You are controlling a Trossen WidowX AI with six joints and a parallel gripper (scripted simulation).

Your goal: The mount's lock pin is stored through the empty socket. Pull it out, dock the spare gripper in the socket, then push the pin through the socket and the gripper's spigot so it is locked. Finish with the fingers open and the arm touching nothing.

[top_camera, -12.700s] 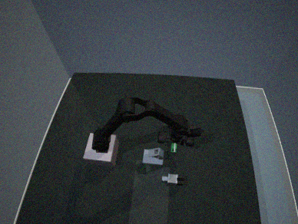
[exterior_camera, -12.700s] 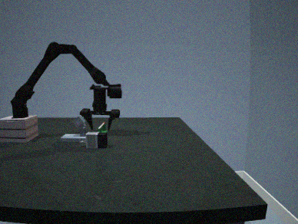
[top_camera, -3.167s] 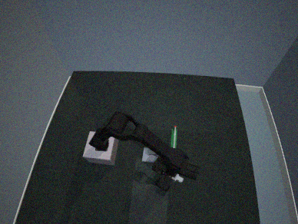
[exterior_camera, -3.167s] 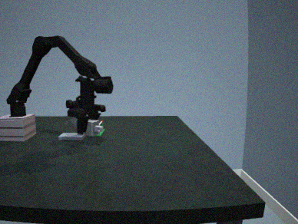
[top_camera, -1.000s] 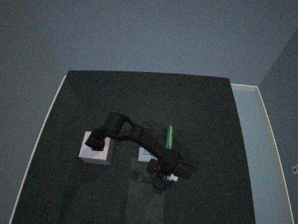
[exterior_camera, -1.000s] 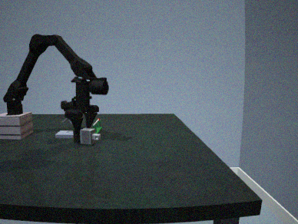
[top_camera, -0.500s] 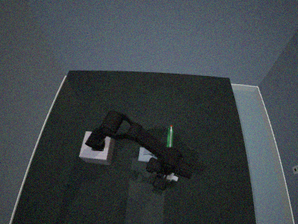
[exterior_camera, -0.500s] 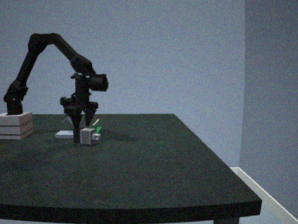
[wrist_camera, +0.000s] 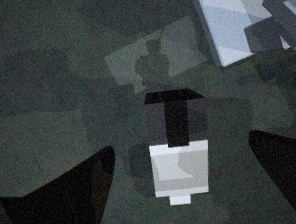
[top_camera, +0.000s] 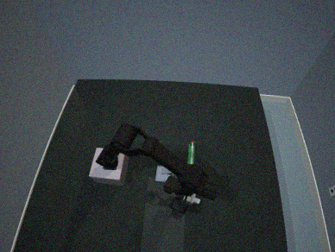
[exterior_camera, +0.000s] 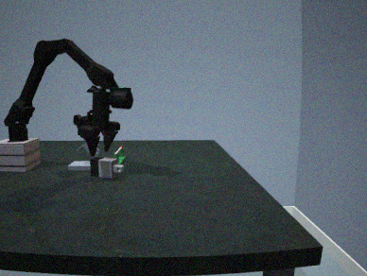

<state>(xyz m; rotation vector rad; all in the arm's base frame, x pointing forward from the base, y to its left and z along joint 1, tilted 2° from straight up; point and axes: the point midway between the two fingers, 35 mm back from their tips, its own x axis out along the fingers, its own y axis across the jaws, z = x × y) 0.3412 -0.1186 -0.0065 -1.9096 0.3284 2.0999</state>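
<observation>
The spare gripper is 3 cm ahead of my gripper tip, 1 cm to the right of it and 4 cm below it. Round my gripper tip: grey mount socket: 6 cm behind, 11 cm to the left, 2 cm below; green rest: 4 cm ahead, 21 cm to the left, 5 cm below.
</observation>
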